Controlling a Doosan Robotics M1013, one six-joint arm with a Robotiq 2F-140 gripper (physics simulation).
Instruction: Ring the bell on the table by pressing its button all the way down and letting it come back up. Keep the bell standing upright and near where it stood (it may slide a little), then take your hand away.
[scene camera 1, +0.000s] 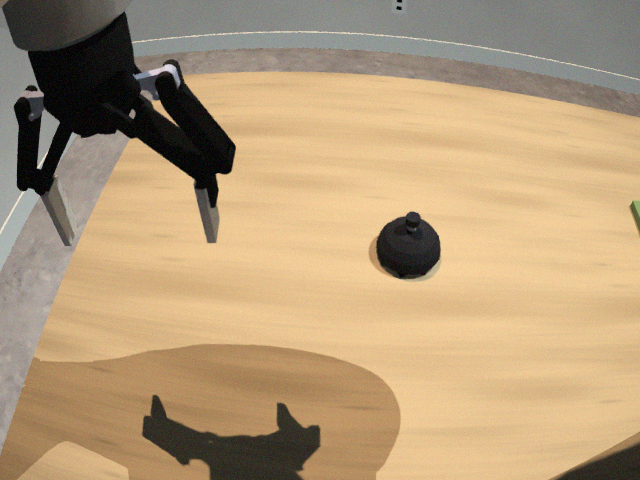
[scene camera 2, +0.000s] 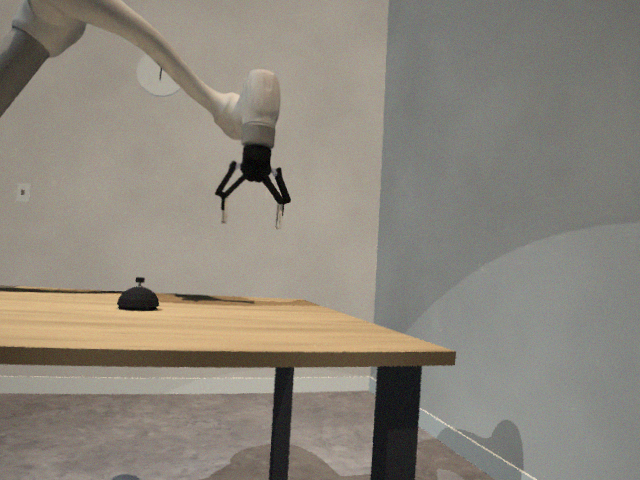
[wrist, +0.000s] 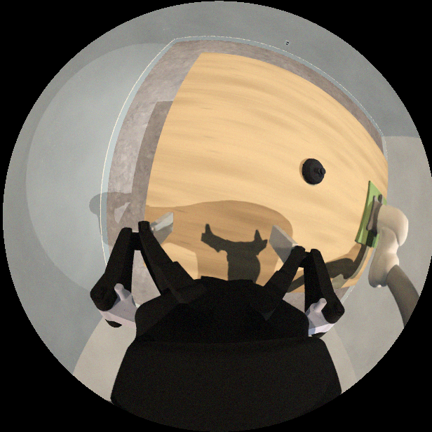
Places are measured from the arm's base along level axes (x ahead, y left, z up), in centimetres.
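Pixels of known places: gripper, between the fingertips: (scene camera 1: 136, 233) (scene camera 2: 251, 226).
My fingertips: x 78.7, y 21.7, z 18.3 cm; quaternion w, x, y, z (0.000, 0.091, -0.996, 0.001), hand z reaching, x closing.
Ahead of a thing's pixels: the offset from my fingertips to its top centre. Level surfaces: height alone.
A black dome-shaped bell {dx -23.9, dy -19.3, dz -14.3 cm} (scene camera 1: 408, 251) (scene camera 2: 138, 299) (wrist: 312, 171) stands upright on the wooden table {dz -20.9 cm} (scene camera 1: 310, 310) (scene camera 2: 232, 330) (wrist: 225, 150). Its button {dx -23.9, dy -19.3, dz -14.3 cm} (scene camera 1: 412, 219) (scene camera 2: 140, 280) (wrist: 321, 171) sticks up from the top on a short stem and is raised. My gripper (scene camera 1: 139, 242) (scene camera 2: 251, 224) (wrist: 222, 227) is open and empty, with its fingers pointing down. It hangs high above the table. It is to the left of the bell in scene camera 1 and up to the right of it in scene camera 2. Nothing touches the bell.
A green plate (scene camera 1: 636, 214) (wrist: 367, 215) lies at the arm's base, at the right edge of scene camera 1 and right in the wrist view. The arm (scene camera 2: 170, 56) reaches in from the upper left in scene camera 2. Its shadow falls on the table.
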